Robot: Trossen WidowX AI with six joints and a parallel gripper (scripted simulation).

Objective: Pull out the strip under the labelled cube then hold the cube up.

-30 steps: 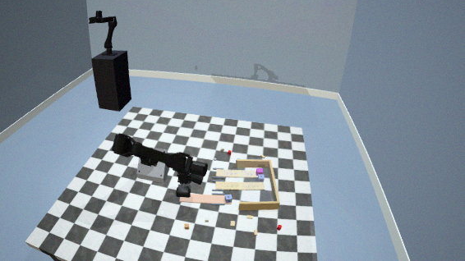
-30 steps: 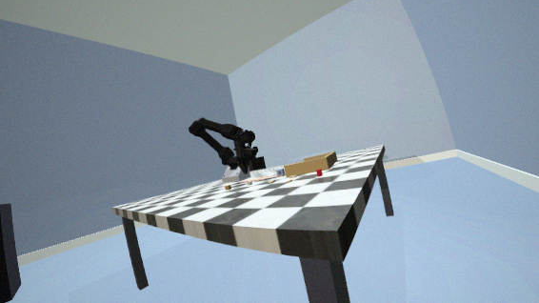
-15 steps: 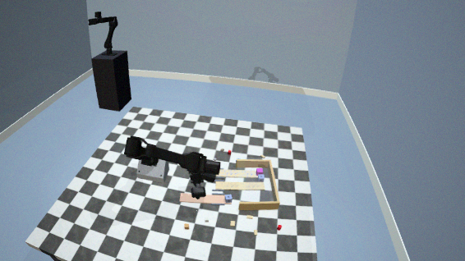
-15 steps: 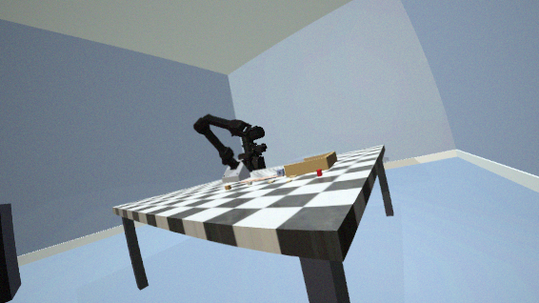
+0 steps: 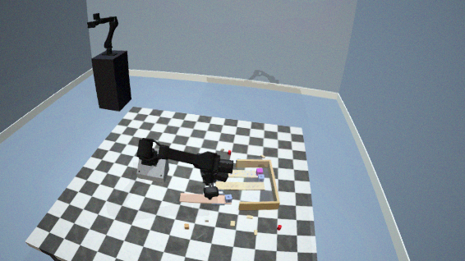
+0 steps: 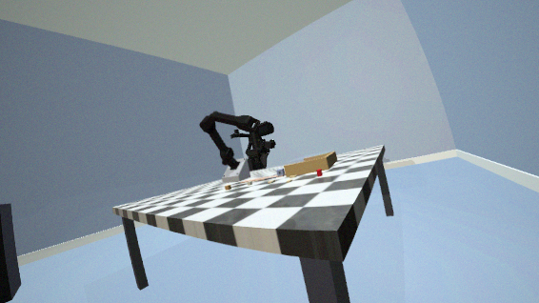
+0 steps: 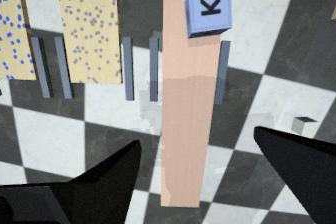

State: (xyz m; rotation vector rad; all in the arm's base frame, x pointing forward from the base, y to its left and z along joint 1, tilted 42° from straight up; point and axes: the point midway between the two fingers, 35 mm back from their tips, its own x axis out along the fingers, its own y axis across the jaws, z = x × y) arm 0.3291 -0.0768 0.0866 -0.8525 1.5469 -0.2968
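The pink strip lies 5 cm below my gripper tip and 2 cm behind it.
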